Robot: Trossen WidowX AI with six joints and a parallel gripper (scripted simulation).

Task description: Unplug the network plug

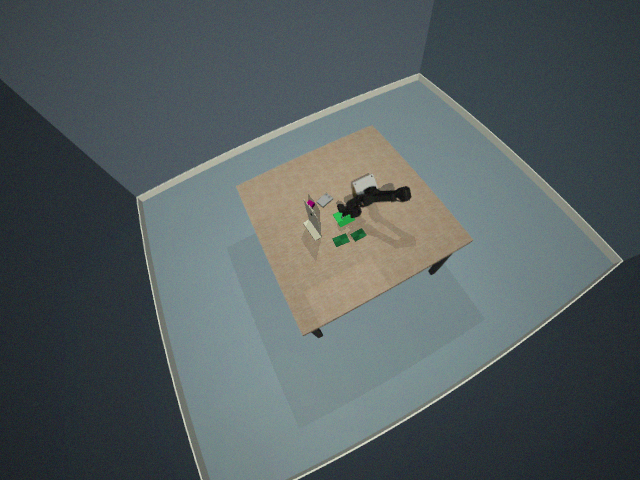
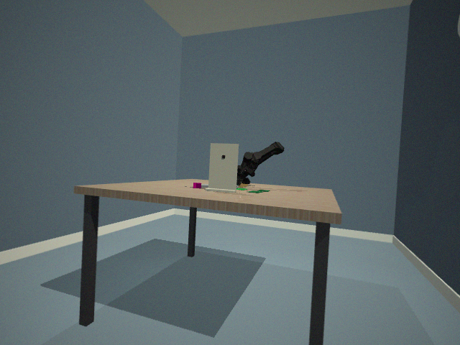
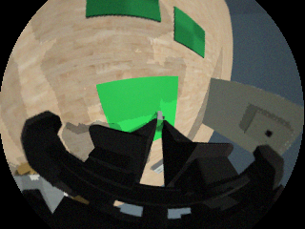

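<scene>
My gripper tip is 1 cm past the green marked square and 2 cm above it. The rest, counted from my gripper tip: network plug right at my gripper tip; then beige panel 22 cm ahead, 3 cm to the right, 10 cm above; then grey plate 4 cm ahead, 20 cm to the right, 2 cm below.
</scene>
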